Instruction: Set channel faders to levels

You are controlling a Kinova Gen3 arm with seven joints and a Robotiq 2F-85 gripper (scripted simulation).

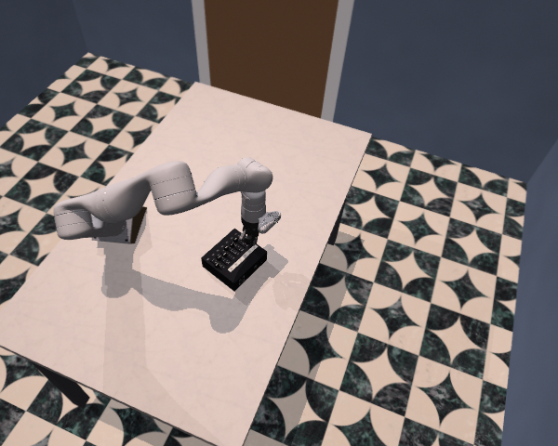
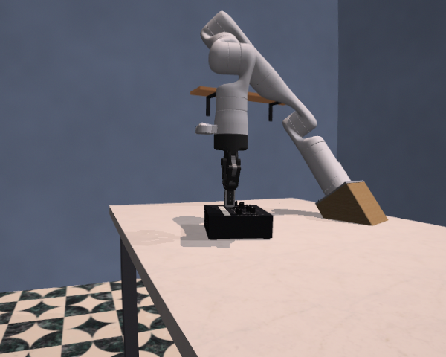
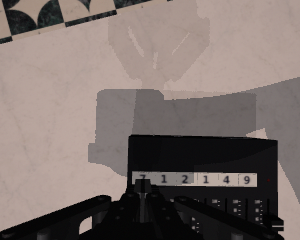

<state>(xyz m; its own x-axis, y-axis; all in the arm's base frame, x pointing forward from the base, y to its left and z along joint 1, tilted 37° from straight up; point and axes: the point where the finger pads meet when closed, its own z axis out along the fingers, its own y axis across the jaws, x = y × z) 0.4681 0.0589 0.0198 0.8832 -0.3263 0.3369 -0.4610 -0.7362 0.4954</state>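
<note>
Now: the channel 1 cap 20 mm behind my hand, 10 mm to the left of it and 30 mm below it. From my hand the other things lie so: channel 2 cap: 60 mm behind, 10 mm to the left, 30 mm below; then channel 4 cap: 80 mm behind, 30 mm to the right, 30 mm below; then channel 3 cap: 70 mm behind, 10 mm to the right, 30 mm below.
</note>
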